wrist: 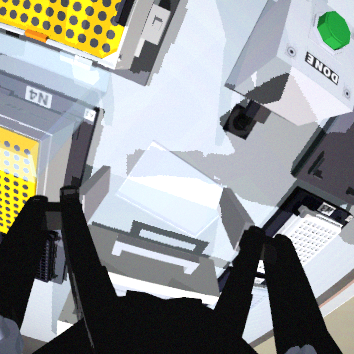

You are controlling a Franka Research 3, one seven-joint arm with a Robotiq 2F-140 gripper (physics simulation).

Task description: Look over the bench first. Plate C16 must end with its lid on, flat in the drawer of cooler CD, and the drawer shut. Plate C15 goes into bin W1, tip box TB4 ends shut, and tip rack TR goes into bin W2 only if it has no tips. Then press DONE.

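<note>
A clear flat rectangular lid [172, 192] lies between the spread fingers of my gripper [165, 188], which is open. The right finger pad looks close to one lid corner; contact cannot be told. Just below is a grey front with a pale bar handle [152, 257]; its label does not show. A yellow tip rack [65, 25] with an orange latch is at upper left. Another yellow rack [17, 185] under a clear cover is at left, by the label N4 [38, 97]. A white well plate [317, 240] sits in a dark nest at right. The green DONE button [333, 30] is at upper right. Labels C15 and C16 are not readable.
The pale DONE box [280, 55] rises at upper right, with a small black fitting [240, 121] beside it. A dark grey container [332, 160] stands at the right edge. A black slotted block [46, 260] is beside the left finger.
</note>
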